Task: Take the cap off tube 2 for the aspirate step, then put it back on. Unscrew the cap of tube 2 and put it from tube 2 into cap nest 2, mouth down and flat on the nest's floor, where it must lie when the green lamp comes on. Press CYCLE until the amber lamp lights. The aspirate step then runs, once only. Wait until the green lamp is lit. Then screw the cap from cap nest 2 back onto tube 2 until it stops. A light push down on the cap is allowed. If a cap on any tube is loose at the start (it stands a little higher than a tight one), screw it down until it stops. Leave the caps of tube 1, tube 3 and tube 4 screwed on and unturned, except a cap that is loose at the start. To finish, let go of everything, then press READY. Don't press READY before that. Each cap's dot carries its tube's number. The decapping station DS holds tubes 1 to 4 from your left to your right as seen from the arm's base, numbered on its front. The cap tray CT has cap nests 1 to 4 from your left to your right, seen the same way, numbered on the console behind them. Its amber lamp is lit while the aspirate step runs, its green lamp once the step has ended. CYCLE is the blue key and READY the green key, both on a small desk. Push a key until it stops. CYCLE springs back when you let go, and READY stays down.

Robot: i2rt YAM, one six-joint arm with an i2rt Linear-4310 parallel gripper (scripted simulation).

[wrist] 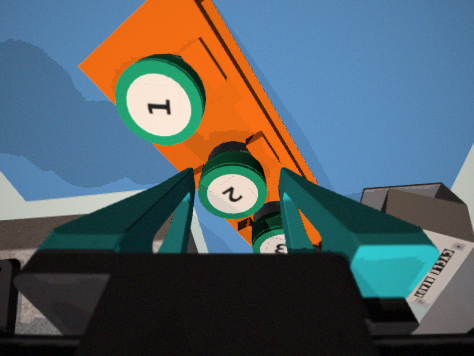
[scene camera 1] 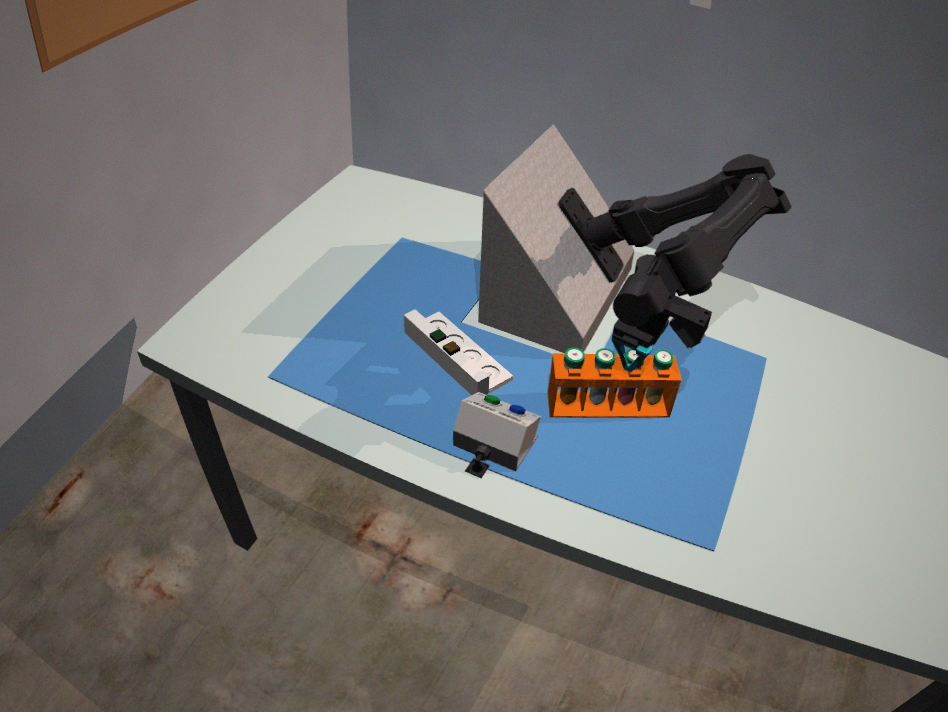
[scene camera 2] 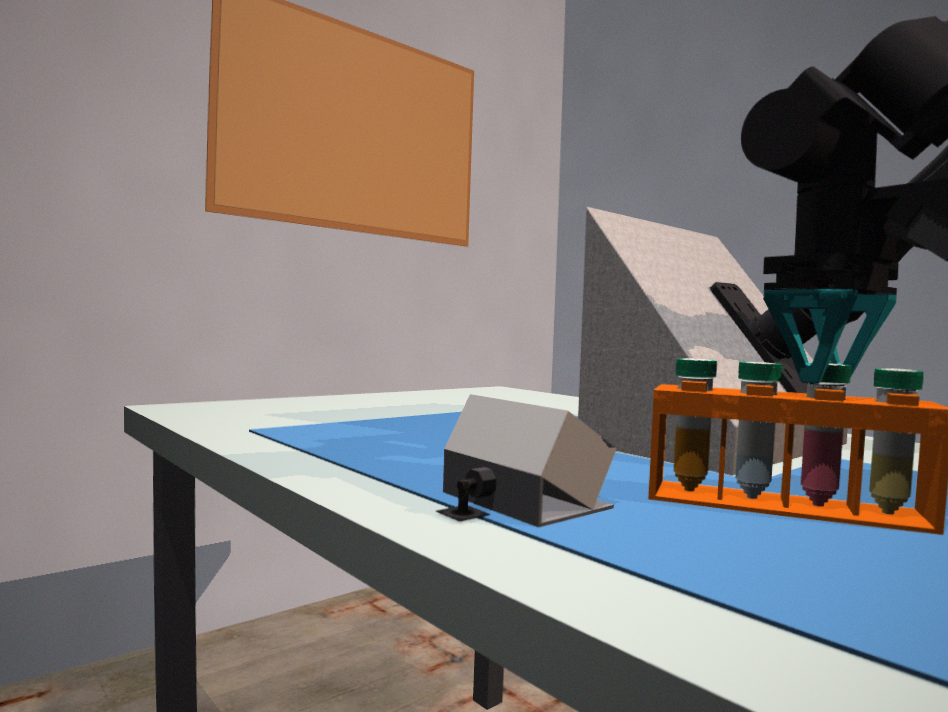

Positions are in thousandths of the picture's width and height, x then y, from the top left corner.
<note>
In view: my gripper (scene camera 2: 871, 537), a cap 2 (wrist: 491, 521) and a cap 3 (scene camera 2: 799, 522).
The cap 3 also shows in the wrist view (wrist: 566, 664). My gripper also shows in the wrist view (wrist: 499, 499) and in scene camera 1 (scene camera 1: 668, 509).
</note>
